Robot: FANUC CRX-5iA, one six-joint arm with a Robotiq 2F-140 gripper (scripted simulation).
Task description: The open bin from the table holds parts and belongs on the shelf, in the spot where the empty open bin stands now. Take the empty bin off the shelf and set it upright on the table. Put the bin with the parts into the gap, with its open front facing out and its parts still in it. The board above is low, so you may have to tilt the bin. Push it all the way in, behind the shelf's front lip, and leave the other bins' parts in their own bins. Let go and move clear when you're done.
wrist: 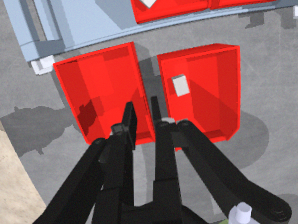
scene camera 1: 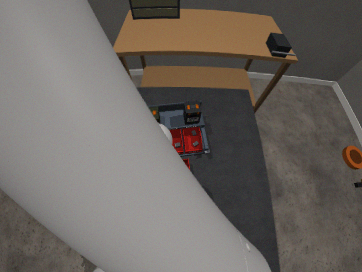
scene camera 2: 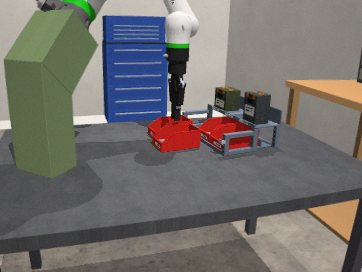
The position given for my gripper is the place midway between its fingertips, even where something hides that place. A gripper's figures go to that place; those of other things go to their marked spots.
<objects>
My gripper (scene camera 2: 175, 119) is 1.49 m from the lens. A dark box (scene camera 2: 256, 109): 1.41 m from the lens.
</objects>
